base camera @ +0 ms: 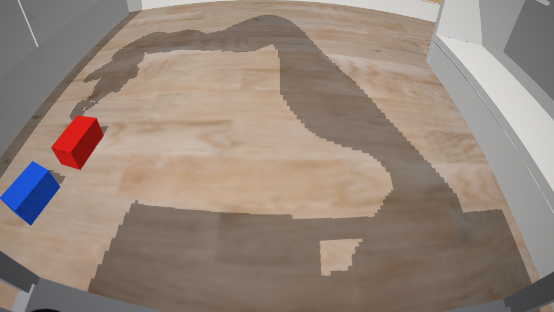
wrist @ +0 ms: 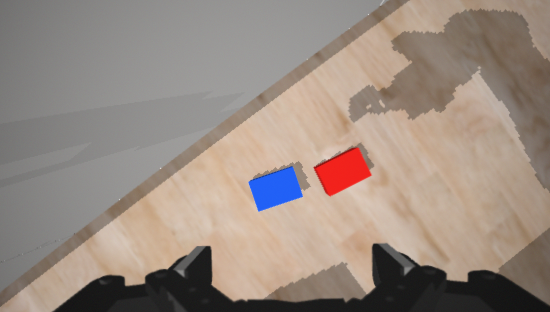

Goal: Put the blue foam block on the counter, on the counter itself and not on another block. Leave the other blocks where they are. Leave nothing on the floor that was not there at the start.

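Places are measured from the arm's base along level axes (x down, y back, z left), in metres.
Where they show: gripper, between the fingertips: [wrist: 291, 263].
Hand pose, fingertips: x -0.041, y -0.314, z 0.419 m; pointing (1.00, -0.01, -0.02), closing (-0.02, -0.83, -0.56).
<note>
After its pixels a point has its place.
The blue foam block [base camera: 31, 192] @(x 0.354, y -0.289, z 0.392 m) [wrist: 276, 189] @(x 0.352, y -0.302, z 0.419 m) lies on the wooden floor, at the left edge of the base camera view and near the middle of the wrist view. A red block [base camera: 78, 142] @(x 0.353, y -0.404, z 0.346 m) [wrist: 343, 171] @(x 0.352, y -0.427, z 0.374 m) lies beside it on the floor, with a small gap between them. My gripper [wrist: 291, 263] @(x -0.041, y -0.314, z 0.419 m) is open and empty, above the floor, with its fingers at the bottom of the wrist view. Both blocks show beyond the fingertips in that view. The counter top cannot be made out in these views.
A grey cabinet front [base camera: 55, 55] @(x 0.319, y -0.707, z 0.630 m) [wrist: 125, 75] @(x -0.025, y -0.294, z 0.561 m) stands on the left, close to the blocks. A white unit with a ledge [base camera: 520, 90] @(x 0.296, y -0.586, z -0.564 m) stands along the right side of the base camera view. The shadow of the arm and base falls across the floor.
</note>
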